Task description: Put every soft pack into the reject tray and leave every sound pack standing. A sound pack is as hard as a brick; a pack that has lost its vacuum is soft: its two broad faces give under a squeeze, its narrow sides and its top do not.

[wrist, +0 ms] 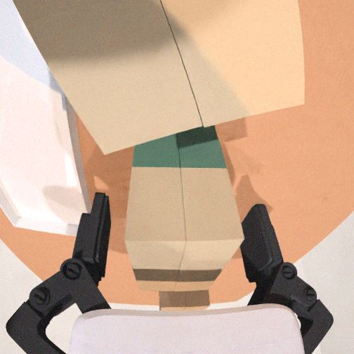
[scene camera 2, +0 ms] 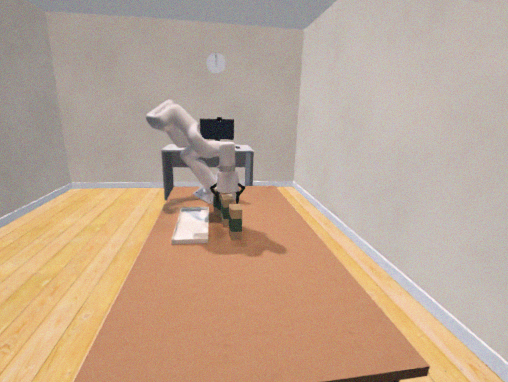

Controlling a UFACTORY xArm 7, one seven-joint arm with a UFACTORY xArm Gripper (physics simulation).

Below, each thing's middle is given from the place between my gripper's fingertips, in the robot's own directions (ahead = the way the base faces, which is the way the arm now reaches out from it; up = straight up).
My gripper is now 170 mm to the left of the white reject tray [scene camera 2: 192, 227], 90 mm above it and 20 mm short of it.
